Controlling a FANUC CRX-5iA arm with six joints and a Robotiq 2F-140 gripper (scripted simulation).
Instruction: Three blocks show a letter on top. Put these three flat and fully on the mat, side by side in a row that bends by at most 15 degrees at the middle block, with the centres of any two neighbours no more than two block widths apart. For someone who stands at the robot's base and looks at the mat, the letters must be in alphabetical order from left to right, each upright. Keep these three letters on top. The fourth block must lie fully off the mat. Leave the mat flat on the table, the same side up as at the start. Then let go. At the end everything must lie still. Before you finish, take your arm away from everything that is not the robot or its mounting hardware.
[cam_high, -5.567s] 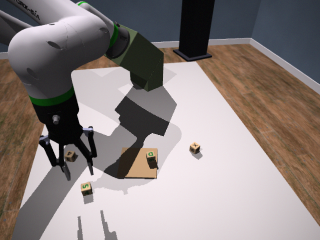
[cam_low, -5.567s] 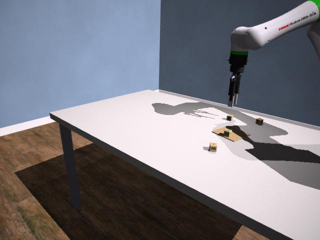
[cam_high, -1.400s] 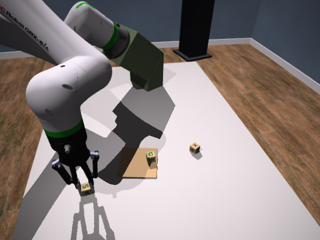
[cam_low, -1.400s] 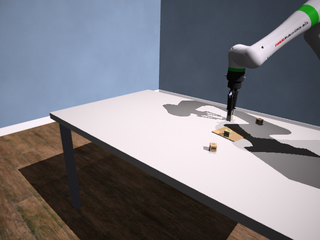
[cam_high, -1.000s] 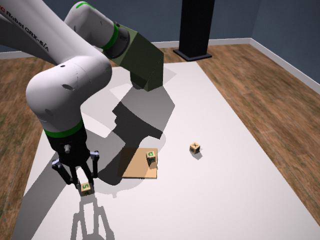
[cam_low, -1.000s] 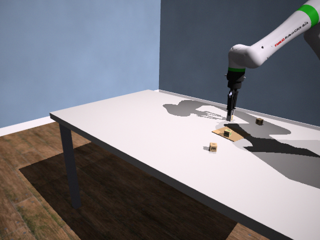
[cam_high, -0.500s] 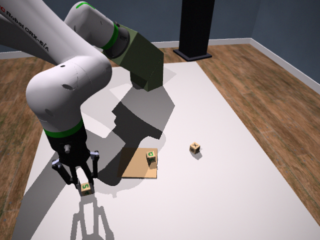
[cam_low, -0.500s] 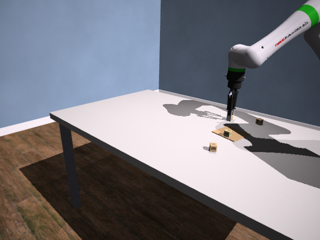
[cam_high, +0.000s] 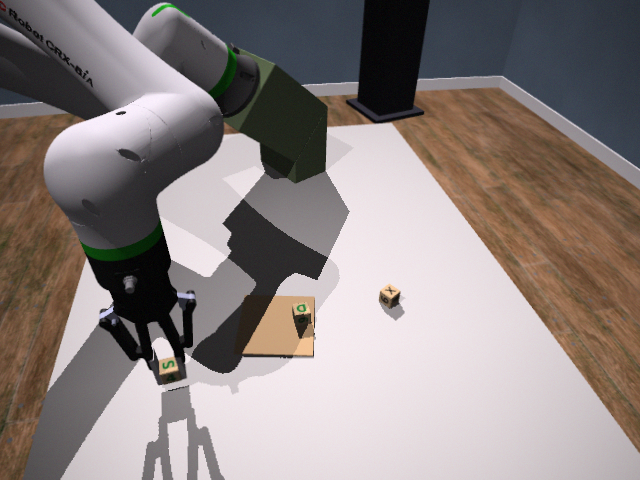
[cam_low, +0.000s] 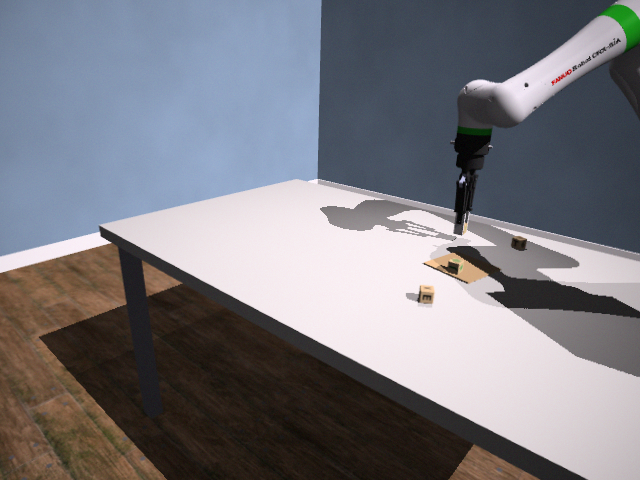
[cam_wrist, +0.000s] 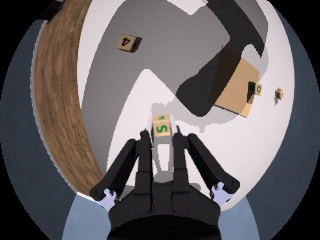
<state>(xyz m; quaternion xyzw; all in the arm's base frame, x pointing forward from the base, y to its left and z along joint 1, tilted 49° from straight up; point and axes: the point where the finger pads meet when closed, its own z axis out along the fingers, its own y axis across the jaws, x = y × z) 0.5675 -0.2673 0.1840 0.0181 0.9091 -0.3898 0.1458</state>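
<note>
The mat is 40 mm behind my hand, 200 mm to the left of it and 50 mm below it.
</note>
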